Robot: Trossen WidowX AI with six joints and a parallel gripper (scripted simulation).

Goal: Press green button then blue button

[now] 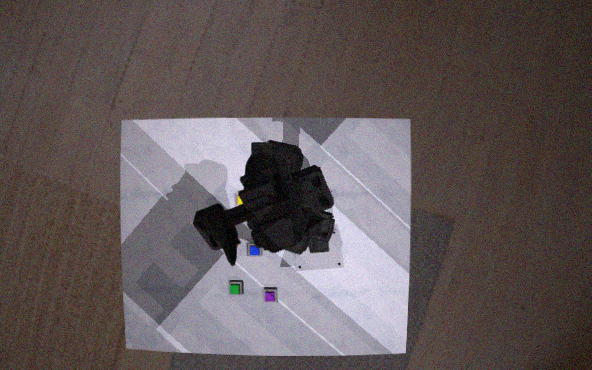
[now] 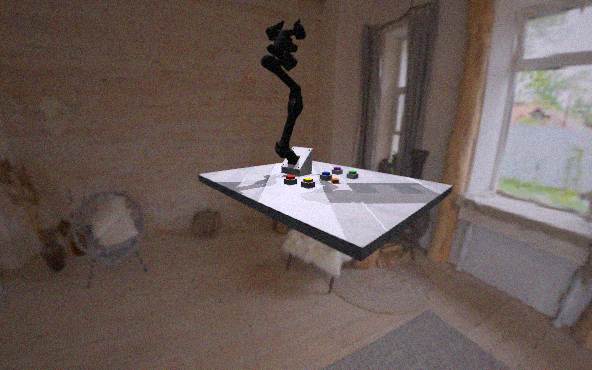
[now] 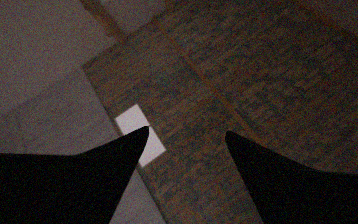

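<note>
The green button is 210 mm ahead of my gripper tip, 290 mm to the left of it and 740 mm below it. The rest, counted from my gripper tip: yellow button 150 mm ahead, 40 mm to the right, 740 mm below; blue button 120 mm ahead, 150 mm to the left, 740 mm below; red button 50 mm ahead, 50 mm to the right, 740 mm below.
</note>
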